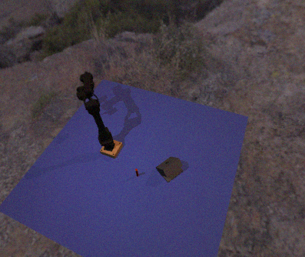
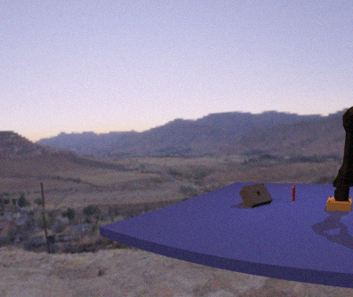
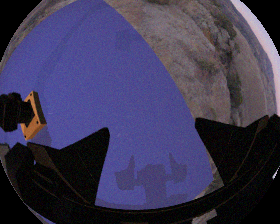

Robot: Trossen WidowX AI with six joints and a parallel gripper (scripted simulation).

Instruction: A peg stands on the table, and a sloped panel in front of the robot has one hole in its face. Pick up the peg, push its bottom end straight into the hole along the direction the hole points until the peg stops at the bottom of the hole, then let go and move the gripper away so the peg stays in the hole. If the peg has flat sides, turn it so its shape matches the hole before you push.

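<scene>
The peg is 500 mm ahead of my gripper tip, 370 mm to the right of it and 120 mm below it. From my gripper tip the other things lie so: sloped panel (690 mm ahead, 270 mm to the right, 130 mm below).
</scene>
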